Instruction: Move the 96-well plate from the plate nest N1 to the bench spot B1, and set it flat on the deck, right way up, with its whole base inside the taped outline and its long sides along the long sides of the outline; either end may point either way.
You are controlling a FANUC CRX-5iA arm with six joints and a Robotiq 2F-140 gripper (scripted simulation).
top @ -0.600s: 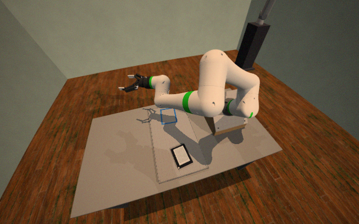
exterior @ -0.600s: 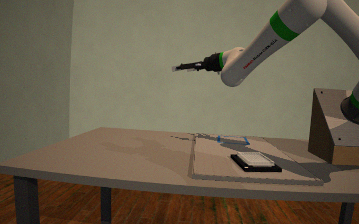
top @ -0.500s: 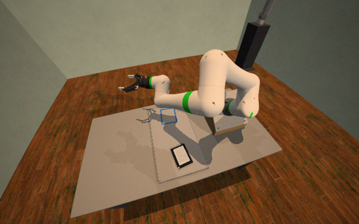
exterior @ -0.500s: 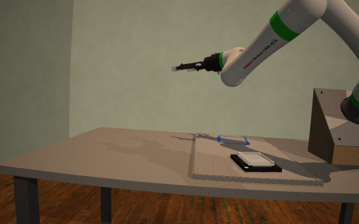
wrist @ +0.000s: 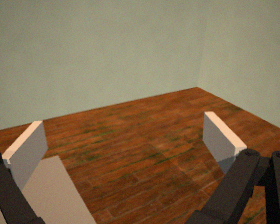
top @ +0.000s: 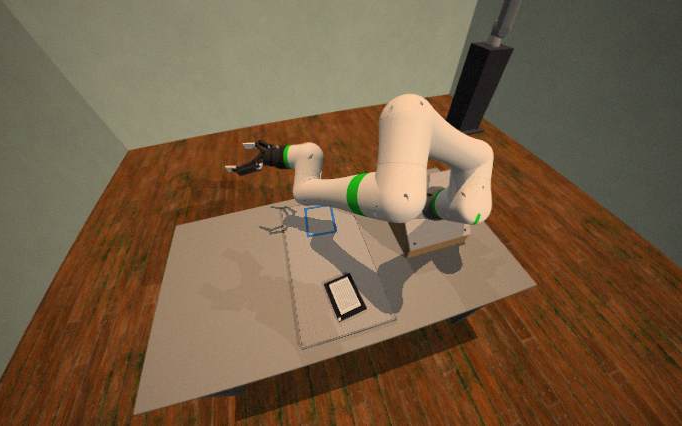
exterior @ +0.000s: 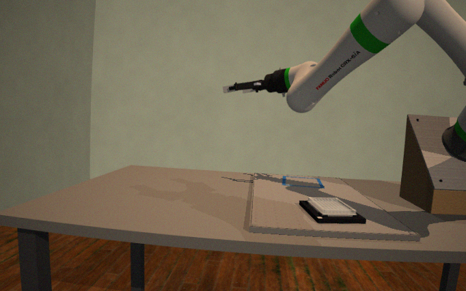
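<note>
The white 96-well plate lies 30 cm behind my hand, 58 cm to the left of it and 34 cm below it. The rest, counted from my hand: black plate nest N1 (30 cm behind, 58 cm to the left, 35 cm below).
</note>
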